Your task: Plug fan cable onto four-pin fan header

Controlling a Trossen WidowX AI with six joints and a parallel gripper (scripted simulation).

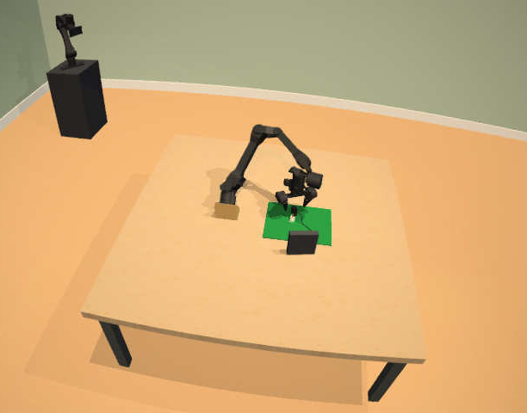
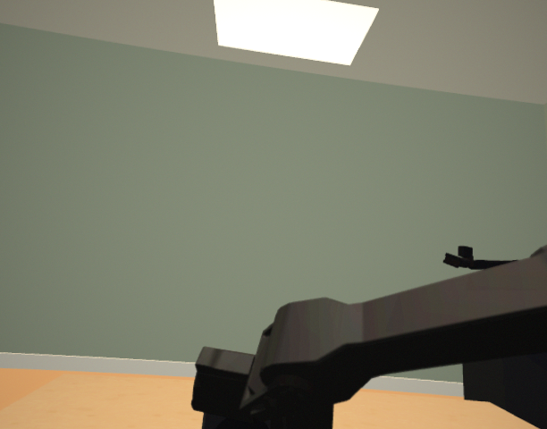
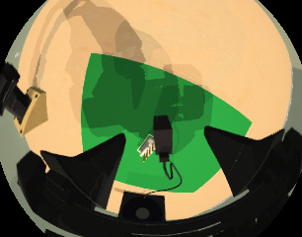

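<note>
Now: gripper tip 1 cm to the left of the fan cable plug and 1 cm above it. Also, from my gripper tip: green board: 3 cm ahead, 6 cm to the right, 5 cm below; then pale header: 4 cm to the right, 3 cm below; then black square fan: 5 cm ahead, 23 cm to the right, 3 cm above.
</note>
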